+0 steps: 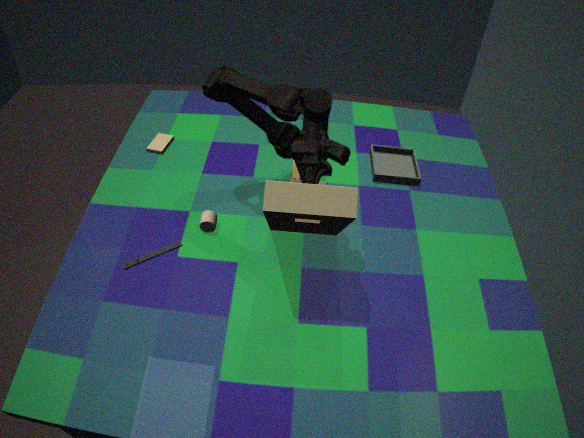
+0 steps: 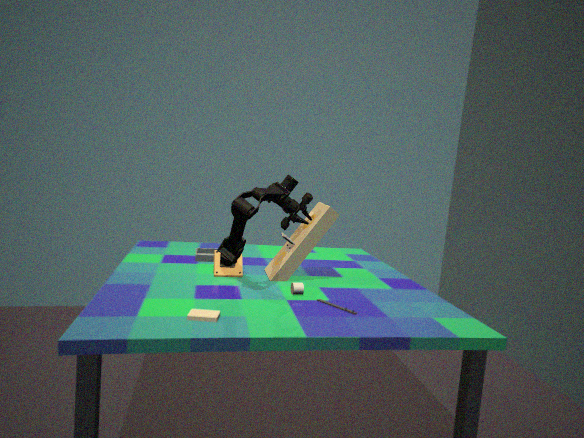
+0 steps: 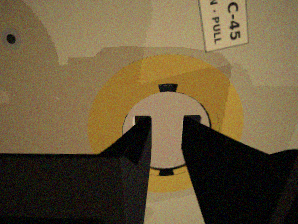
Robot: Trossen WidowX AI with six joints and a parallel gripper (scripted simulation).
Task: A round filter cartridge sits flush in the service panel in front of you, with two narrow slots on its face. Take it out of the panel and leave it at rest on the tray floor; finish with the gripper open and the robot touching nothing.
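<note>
Now: the beige round filter cartridge 10 mm ahead of my gripper tip and 10 mm below it. Also, from my gripper tip: flat beige block 440 mm behind, 500 mm to the right, 230 mm below; then beige service panel 40 mm behind, 80 mm below; then dark-walled tray 410 mm behind, 280 mm to the left, 230 mm below.
</note>
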